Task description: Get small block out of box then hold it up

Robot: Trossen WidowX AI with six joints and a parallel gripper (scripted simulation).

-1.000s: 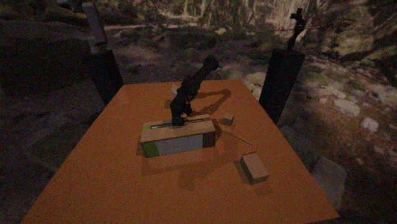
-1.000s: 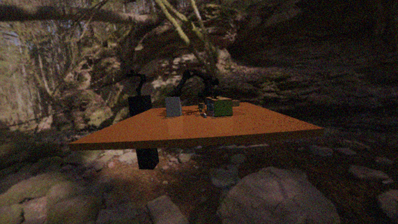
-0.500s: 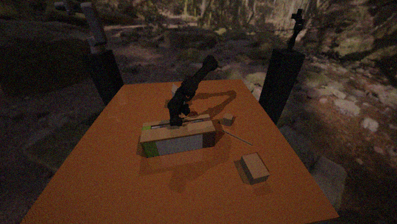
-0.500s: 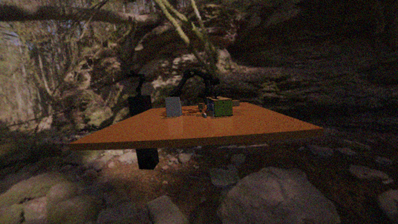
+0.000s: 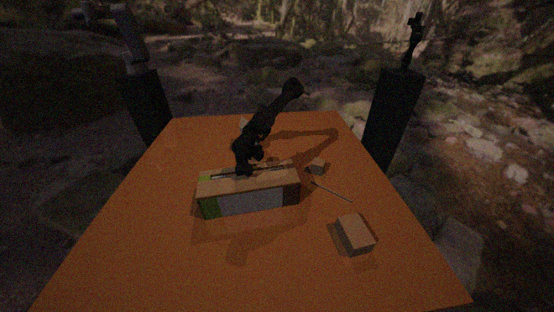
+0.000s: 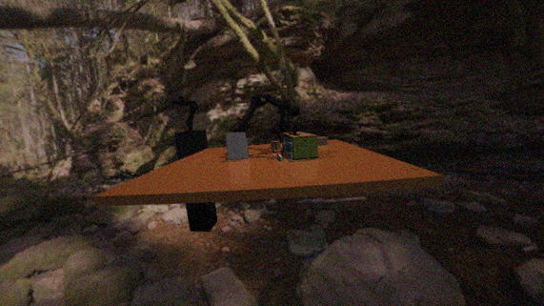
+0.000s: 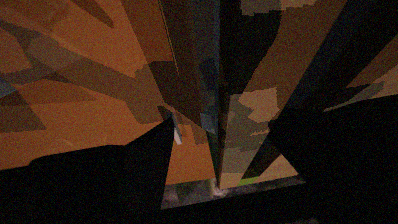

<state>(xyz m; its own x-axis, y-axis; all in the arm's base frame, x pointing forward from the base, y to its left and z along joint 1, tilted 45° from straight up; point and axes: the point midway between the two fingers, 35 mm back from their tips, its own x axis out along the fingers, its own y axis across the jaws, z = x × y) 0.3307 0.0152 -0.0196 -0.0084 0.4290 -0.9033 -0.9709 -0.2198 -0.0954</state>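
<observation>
My gripper tip is now 20 mm short of the clear-fronted box, 50 mm to the right of it and 30 mm above it. From my gripper tip the other things lie so: thin rod 20 mm ahead, 400 mm to the left, 90 mm below.
</observation>
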